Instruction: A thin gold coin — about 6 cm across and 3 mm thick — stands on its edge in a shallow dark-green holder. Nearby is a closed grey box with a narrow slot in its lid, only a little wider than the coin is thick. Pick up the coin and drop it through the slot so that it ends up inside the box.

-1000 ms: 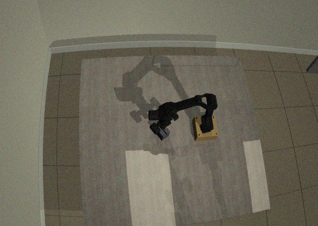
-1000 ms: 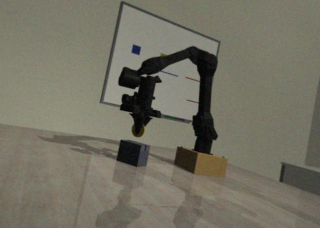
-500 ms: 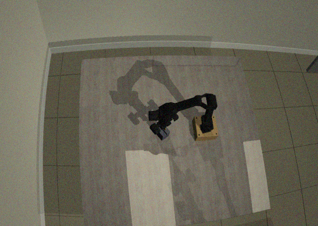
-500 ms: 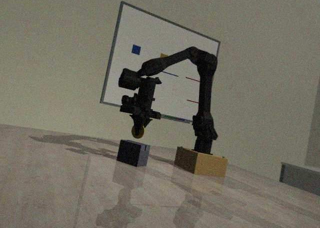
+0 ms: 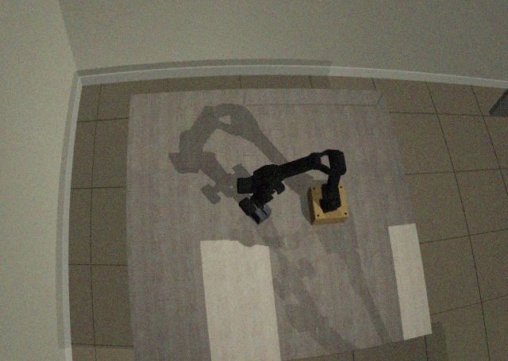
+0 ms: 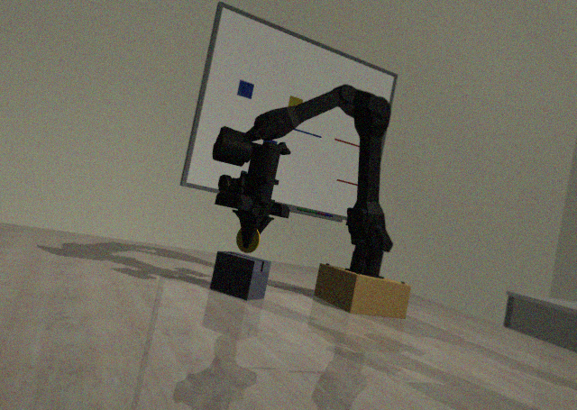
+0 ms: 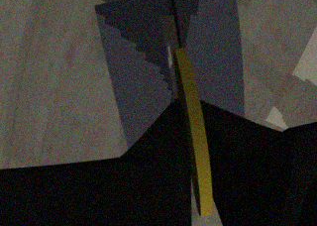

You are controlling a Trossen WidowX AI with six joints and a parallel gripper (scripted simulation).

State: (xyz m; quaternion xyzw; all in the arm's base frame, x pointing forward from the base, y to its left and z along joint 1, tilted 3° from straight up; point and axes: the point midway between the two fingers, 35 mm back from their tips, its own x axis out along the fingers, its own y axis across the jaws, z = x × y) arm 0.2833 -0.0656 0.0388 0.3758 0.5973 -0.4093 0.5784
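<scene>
My gripper tip is now 2 cm below the gold coin.
</scene>
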